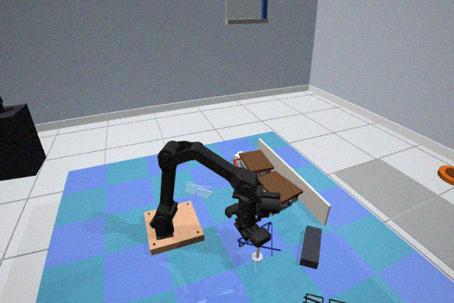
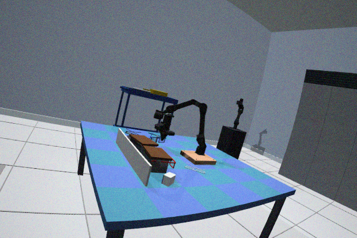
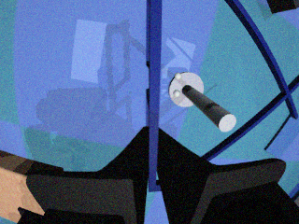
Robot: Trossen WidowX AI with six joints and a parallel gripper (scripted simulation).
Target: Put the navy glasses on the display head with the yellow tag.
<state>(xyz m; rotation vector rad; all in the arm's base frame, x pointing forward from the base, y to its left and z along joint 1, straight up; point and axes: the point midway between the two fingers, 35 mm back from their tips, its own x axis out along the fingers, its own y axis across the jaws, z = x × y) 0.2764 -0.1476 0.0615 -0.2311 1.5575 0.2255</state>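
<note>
Right now my gripper tip is 40 mm to the left of the white peg, 40 mm above it and 30 mm short of it. From my gripper tip the other things lie so: clear glasses: 380 mm to the left, 100 mm behind, 40 mm below; dark box: 230 mm ahead, 70 mm to the right, 40 mm below; black glasses: 270 mm to the right, 160 mm ahead, 50 mm below.
</note>
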